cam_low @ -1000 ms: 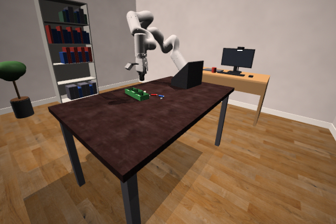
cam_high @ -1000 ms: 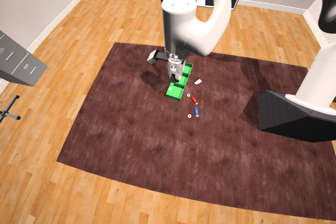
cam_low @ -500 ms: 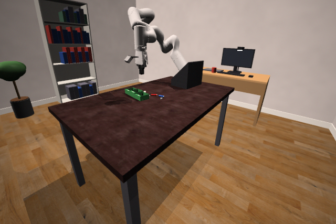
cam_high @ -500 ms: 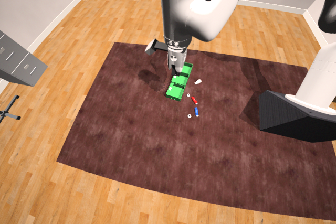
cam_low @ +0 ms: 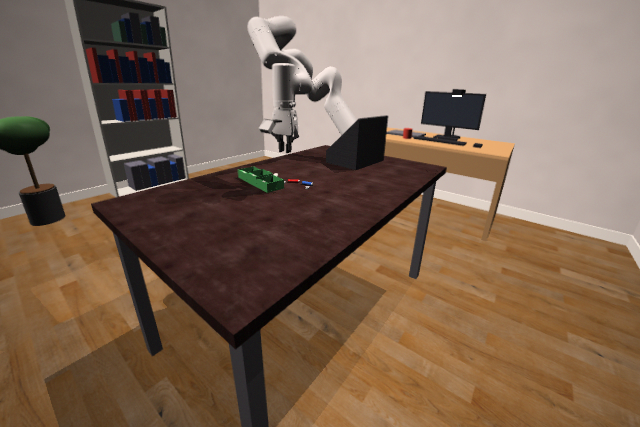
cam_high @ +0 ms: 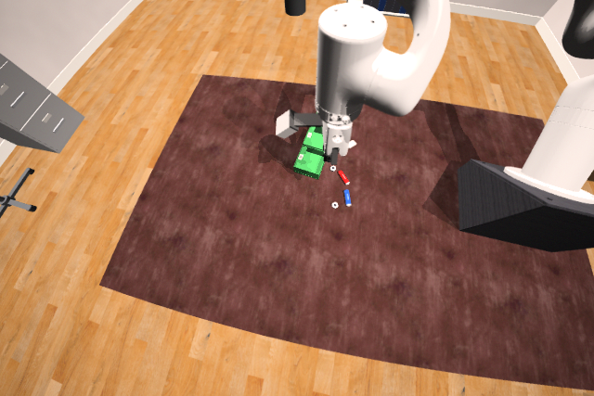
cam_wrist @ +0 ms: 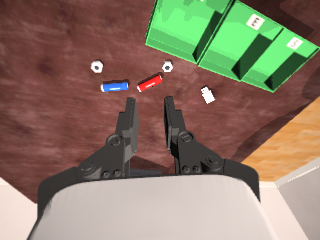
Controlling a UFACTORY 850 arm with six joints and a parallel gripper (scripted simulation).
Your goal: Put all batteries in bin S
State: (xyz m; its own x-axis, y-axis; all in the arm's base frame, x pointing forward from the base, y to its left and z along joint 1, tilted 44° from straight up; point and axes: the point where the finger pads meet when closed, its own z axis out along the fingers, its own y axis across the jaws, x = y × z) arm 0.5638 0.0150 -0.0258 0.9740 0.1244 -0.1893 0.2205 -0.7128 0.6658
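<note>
Right now my hand is 170 mm above the blue battery, 80 mm past it and 50 mm to the right of it. The rest, counted from my hand: green bin (150 mm below, 120 mm to the right, 40 mm ahead); then white block (170 mm below, 140 mm to the right, 60 mm behind); then red battery (170 mm below, 60 mm behind, 10 mm to the right).
</note>
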